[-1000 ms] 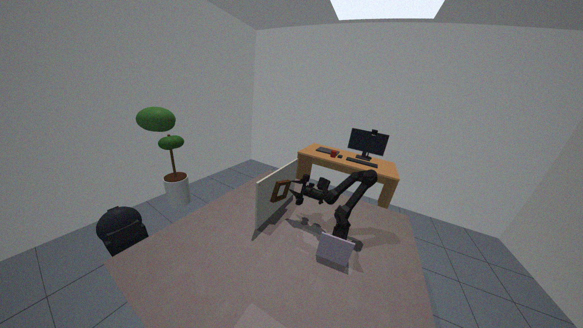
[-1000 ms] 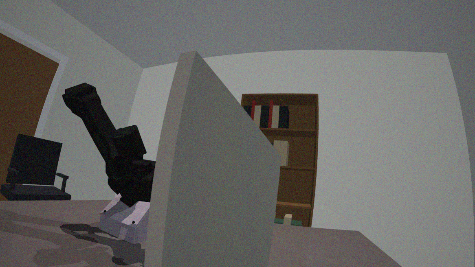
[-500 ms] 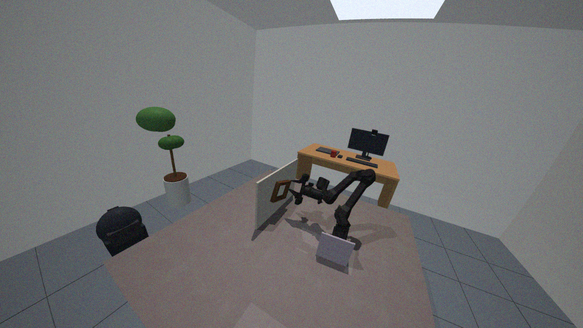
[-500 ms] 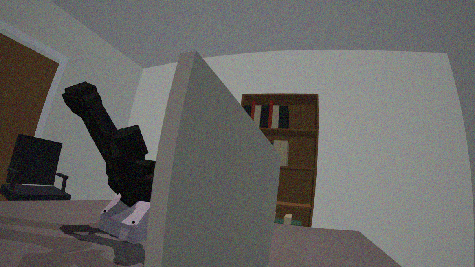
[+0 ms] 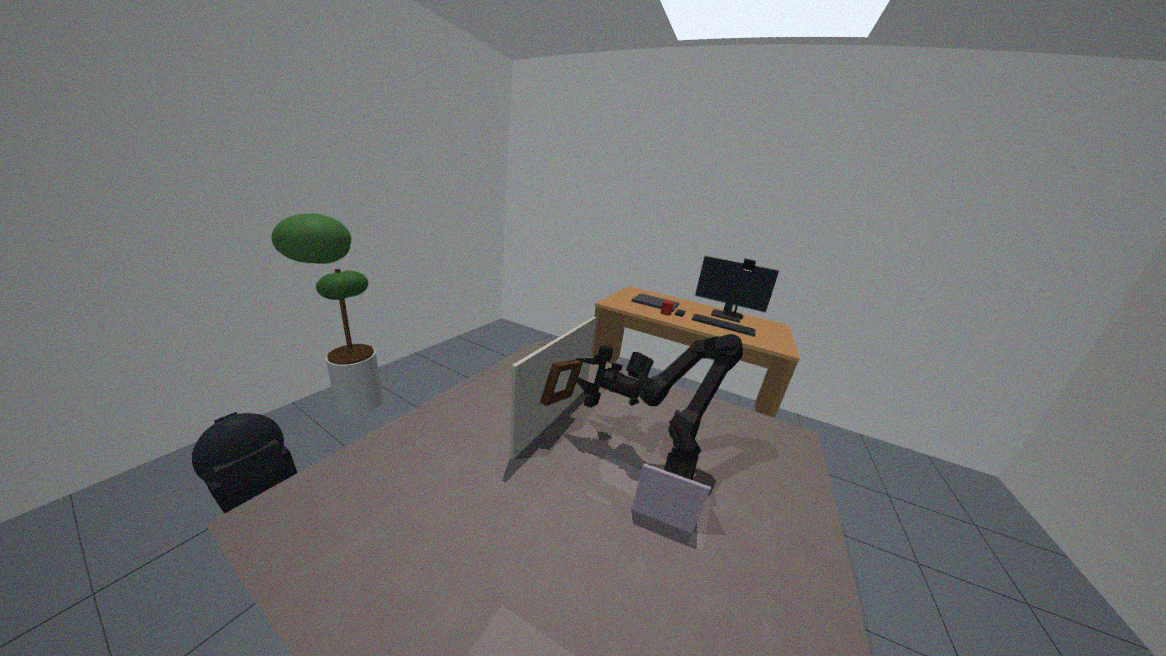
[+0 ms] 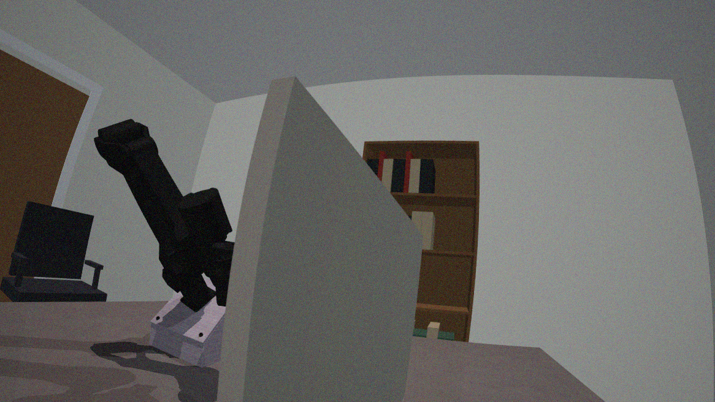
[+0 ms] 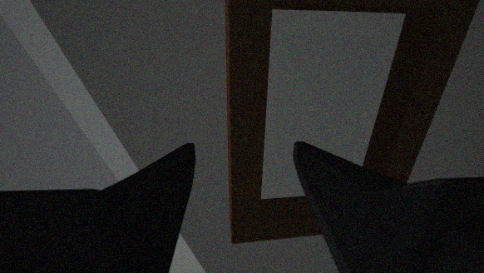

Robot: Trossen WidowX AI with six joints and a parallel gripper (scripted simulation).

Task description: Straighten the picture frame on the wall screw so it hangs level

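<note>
The brown wooden picture frame is 3 cm ahead of my gripper tip, 2 cm to the left of it and 5 cm below it. From my gripper tip the other things lie so: wall panel: 5 cm ahead, 6 cm below.
</note>
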